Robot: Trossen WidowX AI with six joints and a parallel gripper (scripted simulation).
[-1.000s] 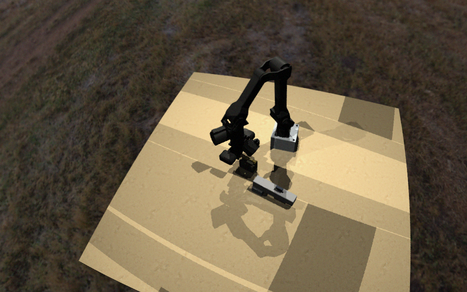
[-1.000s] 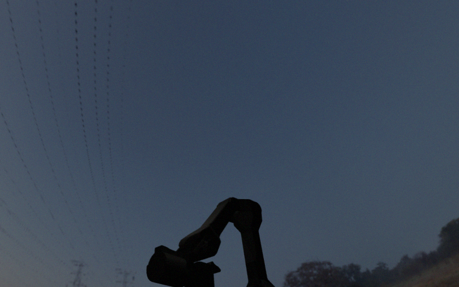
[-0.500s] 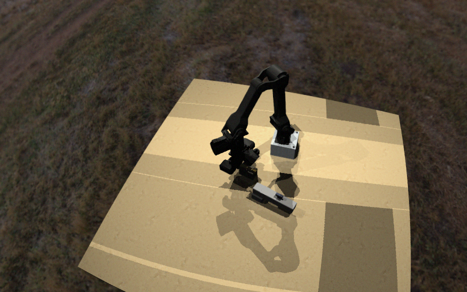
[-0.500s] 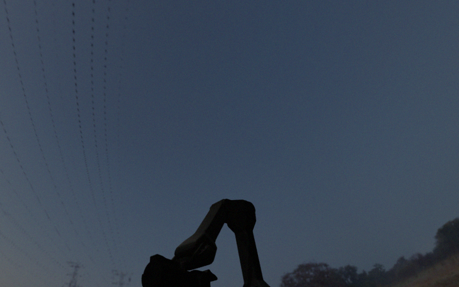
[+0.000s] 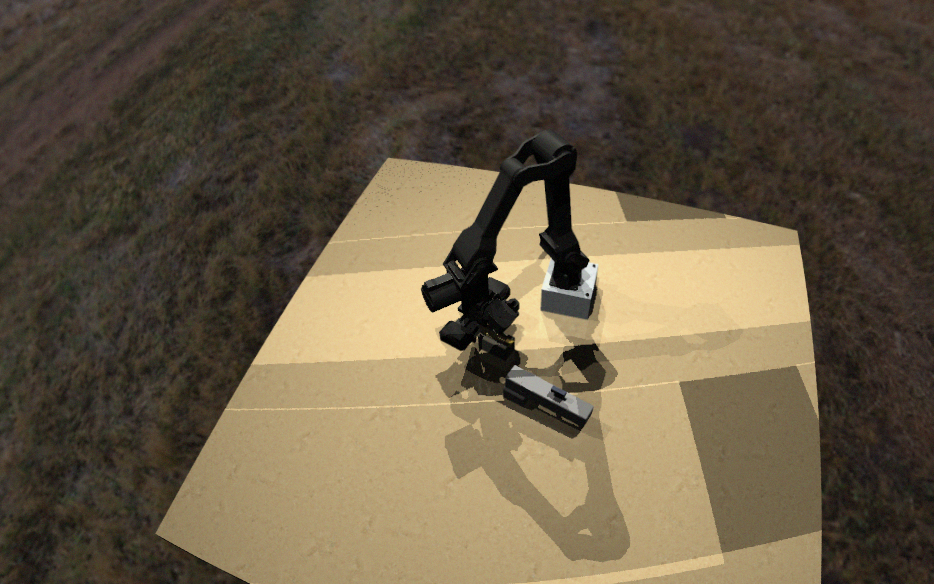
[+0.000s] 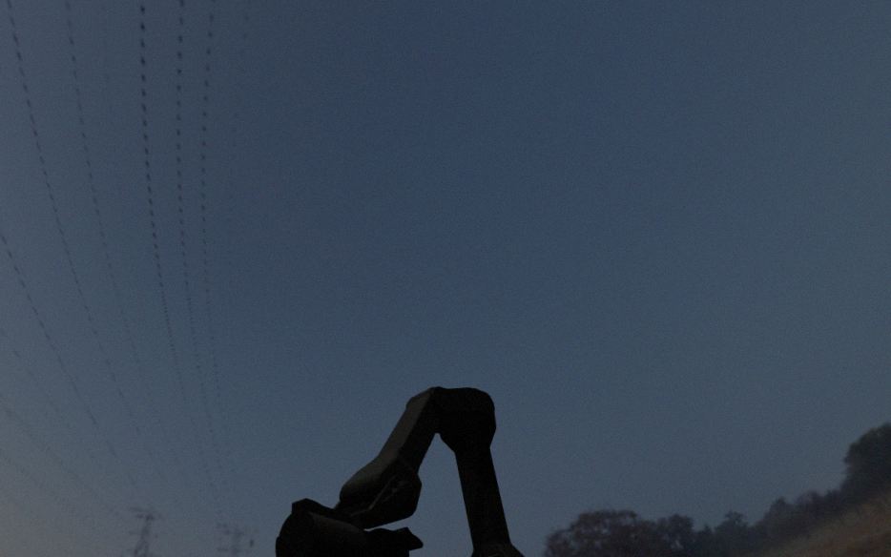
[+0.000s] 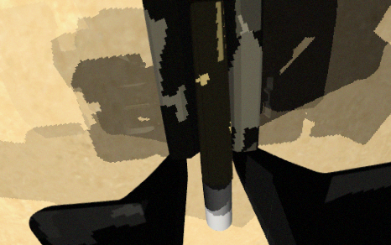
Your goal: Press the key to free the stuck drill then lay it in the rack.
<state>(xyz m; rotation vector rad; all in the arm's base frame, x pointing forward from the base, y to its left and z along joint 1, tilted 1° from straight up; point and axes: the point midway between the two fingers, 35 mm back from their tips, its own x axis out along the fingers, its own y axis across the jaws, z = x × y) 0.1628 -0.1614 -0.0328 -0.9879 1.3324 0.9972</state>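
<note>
Right now the drill is 1 cm ahead of my gripper tip, 4 cm to the left of it and 3 cm above it. The rest, counted from my gripper tip: grey housing: 13 cm ahead, 19 cm to the left, 3 cm above; then dark key: 14 cm ahead, 21 cm to the left, 4 cm above; then grey rack: 1 cm ahead, 5 cm to the left, 1 cm above.
</note>
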